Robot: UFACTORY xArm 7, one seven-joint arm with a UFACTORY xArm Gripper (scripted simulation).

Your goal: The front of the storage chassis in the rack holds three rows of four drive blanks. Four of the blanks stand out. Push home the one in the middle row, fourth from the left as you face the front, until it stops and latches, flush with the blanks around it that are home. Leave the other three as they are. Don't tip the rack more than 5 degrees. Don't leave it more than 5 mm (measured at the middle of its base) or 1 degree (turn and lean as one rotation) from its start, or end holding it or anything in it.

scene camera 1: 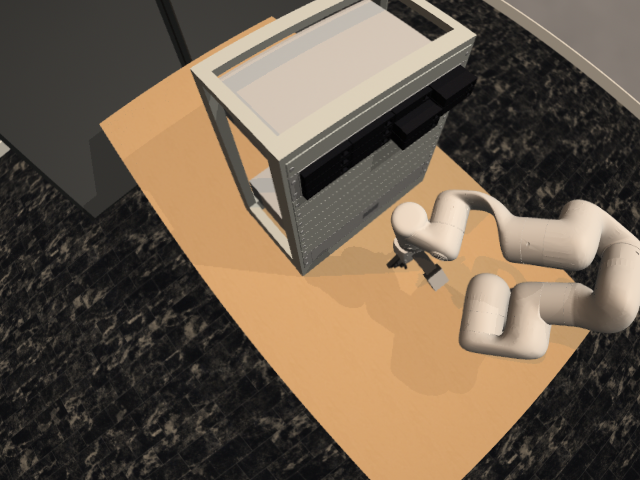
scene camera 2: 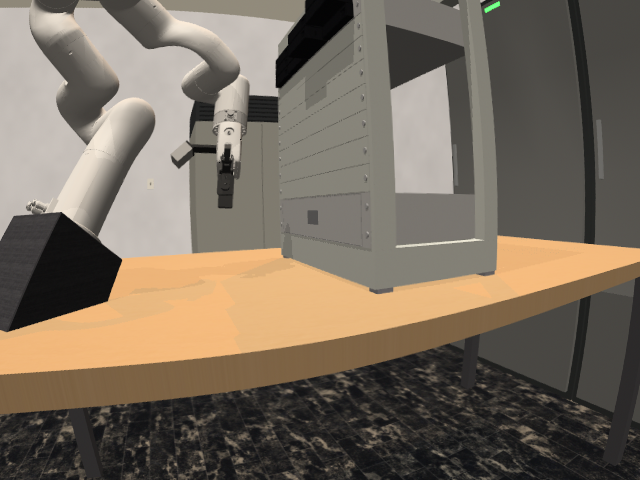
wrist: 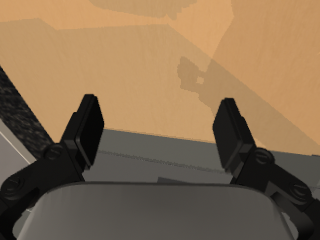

Labels:
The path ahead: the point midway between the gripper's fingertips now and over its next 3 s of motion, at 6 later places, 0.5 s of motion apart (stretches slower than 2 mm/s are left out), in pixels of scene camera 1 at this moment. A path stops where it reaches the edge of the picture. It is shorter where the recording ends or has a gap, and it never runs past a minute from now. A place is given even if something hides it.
My gripper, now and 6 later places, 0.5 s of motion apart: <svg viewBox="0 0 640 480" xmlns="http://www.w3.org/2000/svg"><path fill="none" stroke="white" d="M417 254L418 254L421 253L427 253L434 254L441 255L446 257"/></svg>

